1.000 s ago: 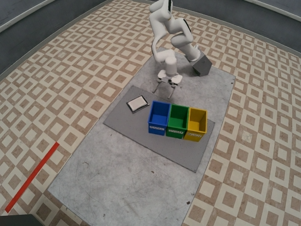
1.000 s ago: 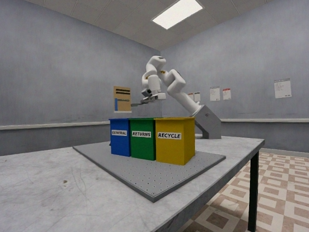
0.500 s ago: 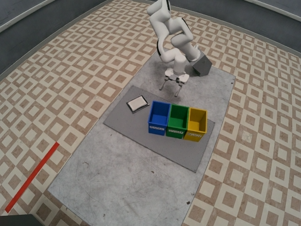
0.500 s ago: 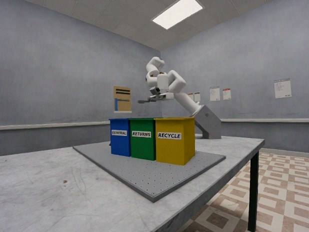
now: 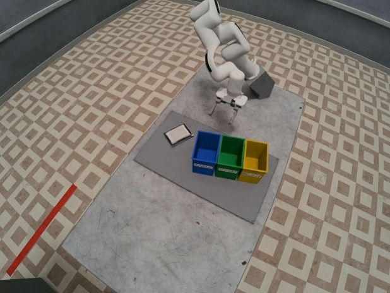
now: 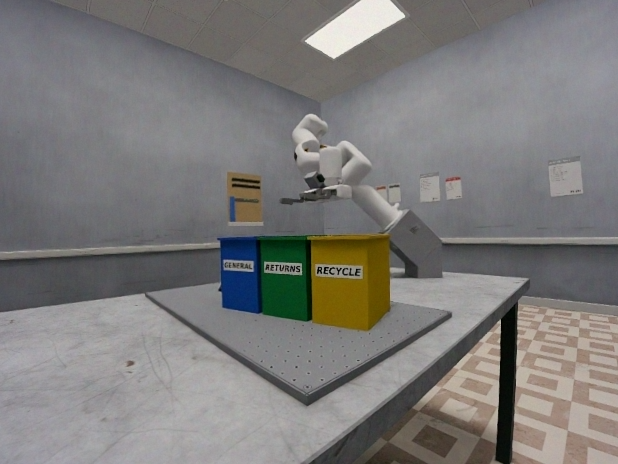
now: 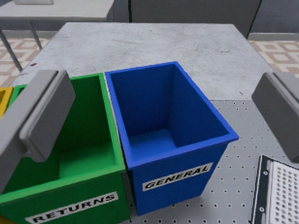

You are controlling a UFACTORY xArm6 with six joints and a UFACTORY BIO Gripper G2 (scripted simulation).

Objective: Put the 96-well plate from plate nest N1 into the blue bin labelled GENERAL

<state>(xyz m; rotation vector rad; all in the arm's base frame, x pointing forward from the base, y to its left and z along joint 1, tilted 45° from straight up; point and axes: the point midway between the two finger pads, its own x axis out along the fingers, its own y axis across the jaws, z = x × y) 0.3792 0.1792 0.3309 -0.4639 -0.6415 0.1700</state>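
Now: hand 60 mm short of the white 96-well plate, 250 mm to the left of it and 270 mm above it. Round my hand: blue general bin: 130 mm ahead, 10 mm to the right, 200 mm below; green returns bin: 90 mm ahead, 120 mm to the left, 200 mm below; yellow recycle bin: 50 mm ahead, 250 mm to the left, 200 mm below.
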